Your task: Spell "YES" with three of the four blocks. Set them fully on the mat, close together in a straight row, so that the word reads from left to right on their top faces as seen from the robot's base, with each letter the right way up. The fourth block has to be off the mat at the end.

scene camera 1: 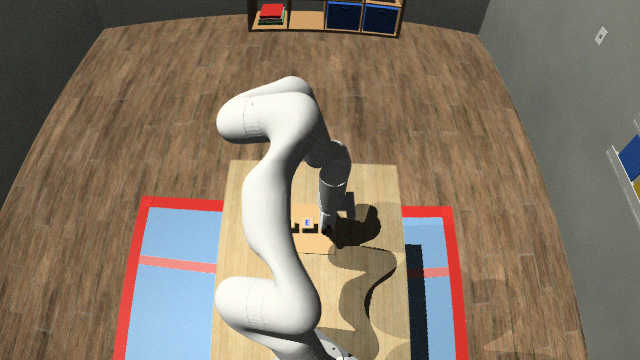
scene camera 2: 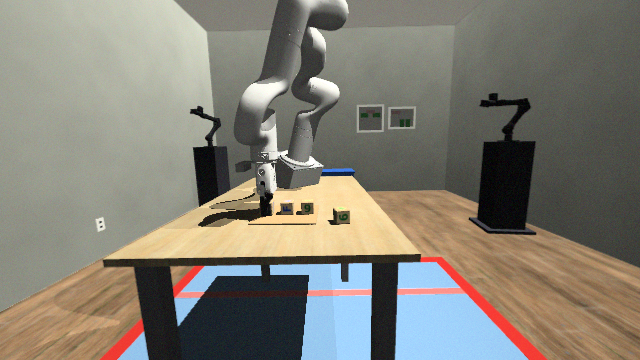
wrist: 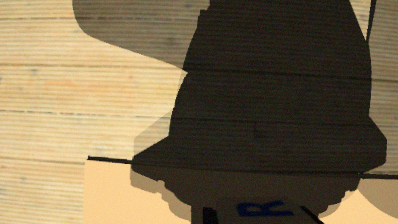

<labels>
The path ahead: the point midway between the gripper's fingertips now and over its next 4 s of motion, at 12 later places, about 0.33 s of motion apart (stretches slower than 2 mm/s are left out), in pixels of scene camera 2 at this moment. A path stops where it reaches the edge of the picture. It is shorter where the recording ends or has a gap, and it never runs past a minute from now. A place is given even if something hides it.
The gripper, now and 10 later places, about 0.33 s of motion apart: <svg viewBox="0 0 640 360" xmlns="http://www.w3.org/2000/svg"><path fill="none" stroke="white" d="M267 213L267 213L267 212L267 206L266 195L266 186L265 184L265 182L265 175L264 163L264 158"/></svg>
</labels>
